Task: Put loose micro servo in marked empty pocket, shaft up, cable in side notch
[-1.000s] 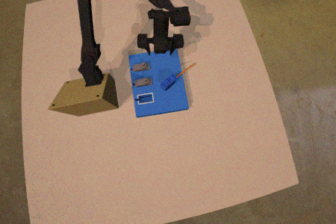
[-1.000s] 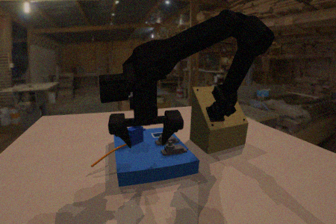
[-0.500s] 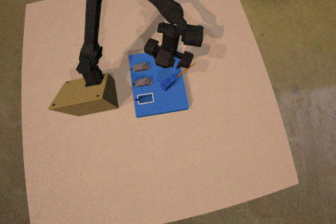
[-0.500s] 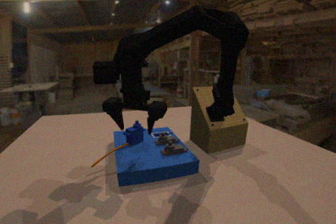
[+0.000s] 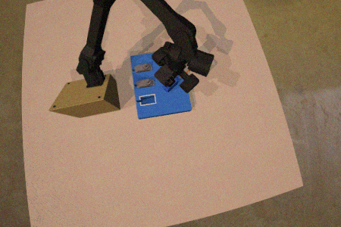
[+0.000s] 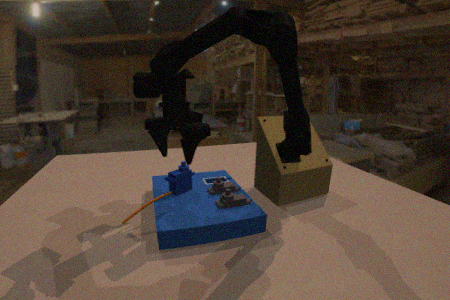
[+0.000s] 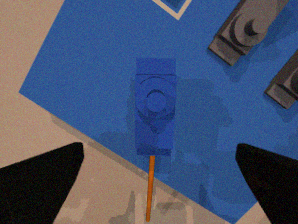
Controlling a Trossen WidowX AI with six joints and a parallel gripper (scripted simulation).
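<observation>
Now: gripper tip 10 mm past the blue deck, 20 mm to the right of it and 110 mm above it.
</observation>
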